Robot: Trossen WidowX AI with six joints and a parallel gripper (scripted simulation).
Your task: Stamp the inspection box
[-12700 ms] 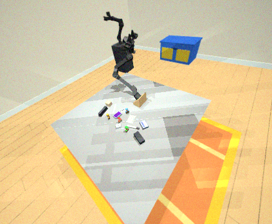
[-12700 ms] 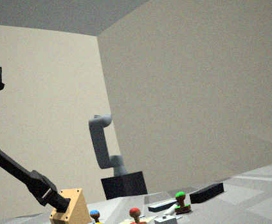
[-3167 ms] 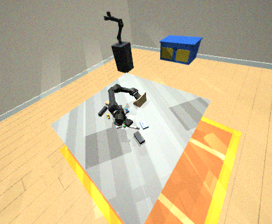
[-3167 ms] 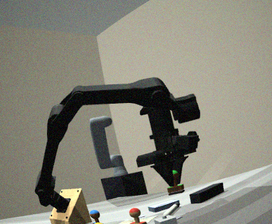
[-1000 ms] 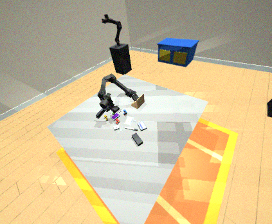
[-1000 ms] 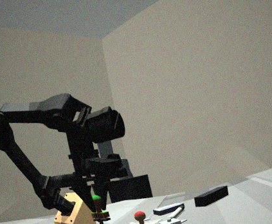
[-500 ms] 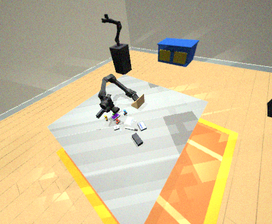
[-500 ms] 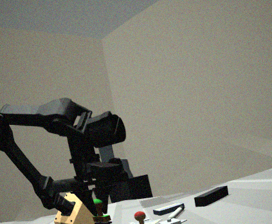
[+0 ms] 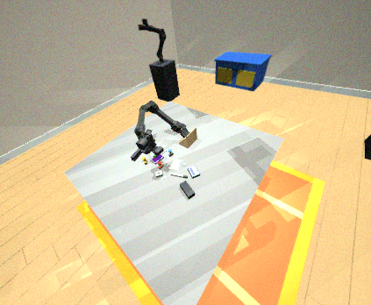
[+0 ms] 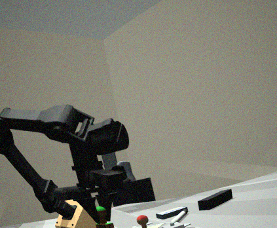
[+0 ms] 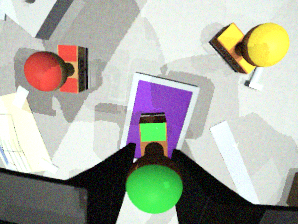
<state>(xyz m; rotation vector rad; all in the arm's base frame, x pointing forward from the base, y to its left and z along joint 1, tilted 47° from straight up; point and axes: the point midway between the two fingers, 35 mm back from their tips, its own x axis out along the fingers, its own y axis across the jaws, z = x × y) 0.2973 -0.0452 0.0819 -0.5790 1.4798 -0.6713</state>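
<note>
Right now the purple ink pad is 6 cm below my gripper tip. Also, from my gripper tip: blue-knobbed stamp (9 cm behind, 7 cm to the left, 5 cm below); then red-knobbed stamp (8 cm to the left, 5 cm below, 4 cm ahead); then green-knobbed PASS stamp (right at my gripper tip).
</note>
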